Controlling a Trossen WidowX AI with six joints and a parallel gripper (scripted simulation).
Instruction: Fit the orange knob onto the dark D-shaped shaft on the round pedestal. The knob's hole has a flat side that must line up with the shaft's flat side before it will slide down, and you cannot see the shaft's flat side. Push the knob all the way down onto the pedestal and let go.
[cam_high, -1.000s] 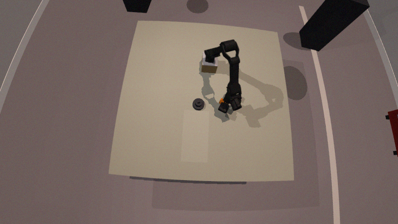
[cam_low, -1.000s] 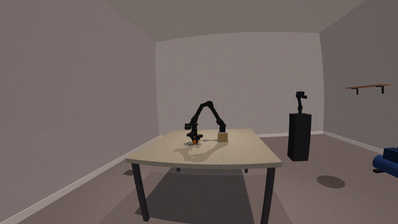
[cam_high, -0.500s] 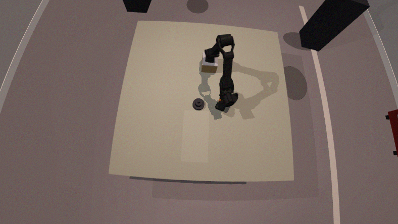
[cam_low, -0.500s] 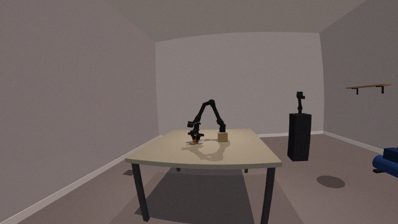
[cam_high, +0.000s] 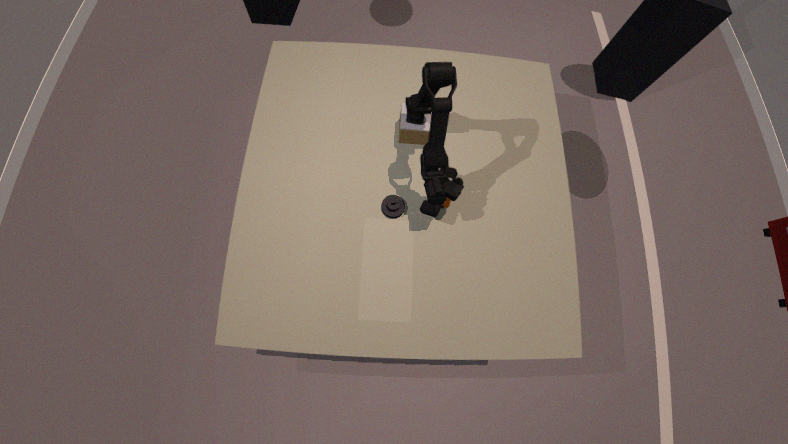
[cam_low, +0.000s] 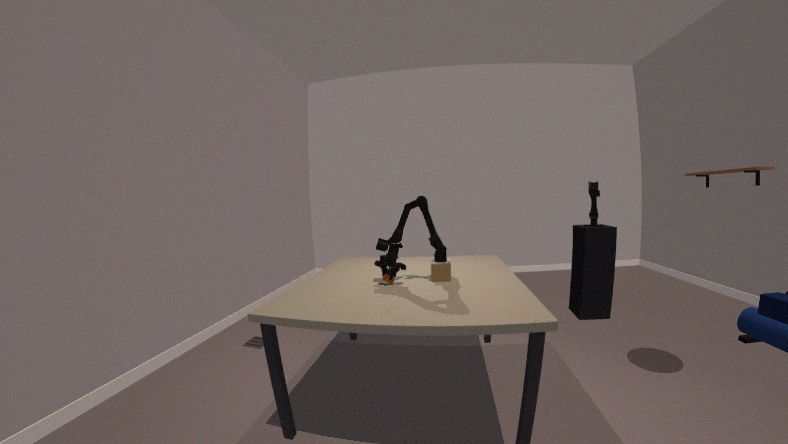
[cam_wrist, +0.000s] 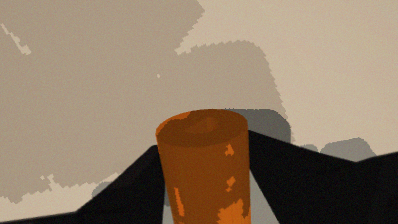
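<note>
Right now the orange knob is 1 cm behind my gripper tip and 2 cm to the right of it. Also, from my gripper tip: round pedestal: 3 cm ahead, 18 cm to the right.
</note>
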